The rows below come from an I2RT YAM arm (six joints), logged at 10 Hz.
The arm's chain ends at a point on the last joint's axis. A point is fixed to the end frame.
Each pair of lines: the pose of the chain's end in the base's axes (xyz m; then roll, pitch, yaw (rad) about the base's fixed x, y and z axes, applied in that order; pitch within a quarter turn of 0, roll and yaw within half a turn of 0), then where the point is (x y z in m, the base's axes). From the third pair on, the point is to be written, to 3 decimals.
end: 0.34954 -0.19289 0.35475 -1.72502 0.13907 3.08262
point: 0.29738 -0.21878 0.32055
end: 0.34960 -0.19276 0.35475 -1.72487 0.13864 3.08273
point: 0.29742 -0.21866 0.32058
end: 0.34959 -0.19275 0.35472 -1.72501 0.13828 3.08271
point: 0.297 -0.219 0.321
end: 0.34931 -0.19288 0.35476 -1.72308 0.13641 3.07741
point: 0.297 -0.219 0.321
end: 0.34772 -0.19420 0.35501 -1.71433 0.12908 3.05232
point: 0.294 -0.219 0.322
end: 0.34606 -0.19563 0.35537 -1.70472 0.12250 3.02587
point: 0.292 -0.219 0.323
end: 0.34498 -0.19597 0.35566 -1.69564 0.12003 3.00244
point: 0.290 -0.218 0.323
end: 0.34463 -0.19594 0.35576 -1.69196 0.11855 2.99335
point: 0.289 -0.218 0.324
